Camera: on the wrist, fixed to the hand. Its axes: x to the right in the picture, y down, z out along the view.
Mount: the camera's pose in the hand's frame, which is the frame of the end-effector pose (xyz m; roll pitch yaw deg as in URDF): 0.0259 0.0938 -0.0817 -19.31 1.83 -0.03
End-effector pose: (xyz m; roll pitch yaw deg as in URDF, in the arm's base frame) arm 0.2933 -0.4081 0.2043 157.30 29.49 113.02
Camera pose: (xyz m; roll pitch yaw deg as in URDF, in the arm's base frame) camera 0.3136 -0.3153 0.2887 138.39 27.81 113.85
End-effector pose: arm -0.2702 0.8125 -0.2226 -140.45 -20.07 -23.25
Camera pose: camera -0.2980 0.6891 -0.2106 -159.32 -21.50 -24.48
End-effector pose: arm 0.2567 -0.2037 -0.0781 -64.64 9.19 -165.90
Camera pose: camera 0.2423 -0.1726 -0.2005 -84.23 9.94 -167.59
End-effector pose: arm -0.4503 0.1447 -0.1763 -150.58 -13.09 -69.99
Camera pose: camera -0.5581 0.0846 -0.1460 -169.67 -14.70 -70.89
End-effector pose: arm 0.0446 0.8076 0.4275 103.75 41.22 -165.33
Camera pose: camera -0.0303 0.7290 0.4936 85.99 40.79 -162.97
